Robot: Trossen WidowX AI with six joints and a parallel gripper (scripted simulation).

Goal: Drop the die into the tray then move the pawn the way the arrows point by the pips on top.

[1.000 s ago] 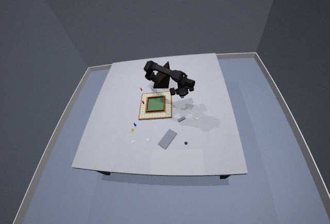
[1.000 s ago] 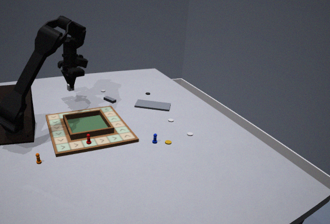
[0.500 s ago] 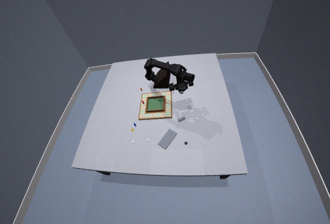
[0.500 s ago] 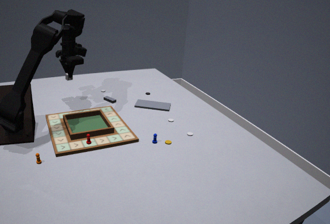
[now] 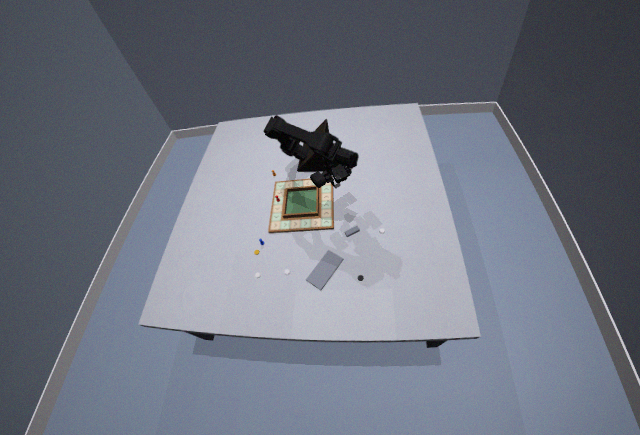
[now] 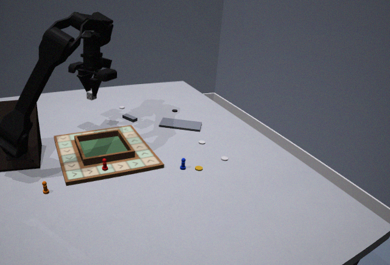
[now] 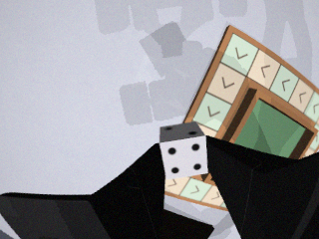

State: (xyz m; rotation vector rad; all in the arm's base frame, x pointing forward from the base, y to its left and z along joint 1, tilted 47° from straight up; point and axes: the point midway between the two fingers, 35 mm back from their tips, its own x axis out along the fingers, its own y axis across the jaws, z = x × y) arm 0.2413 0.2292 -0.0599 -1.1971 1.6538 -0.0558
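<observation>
The red pawn lies 2 cm ahead of my gripper tip, 28 cm to the right of it and 10 cm below it. Also, from my gripper tip: white die: right at my gripper tip; then green dice tray: 2 cm ahead, 17 cm to the right, 12 cm below; then small grey block: 15 cm ahead, 7 cm to the left, 12 cm below.
</observation>
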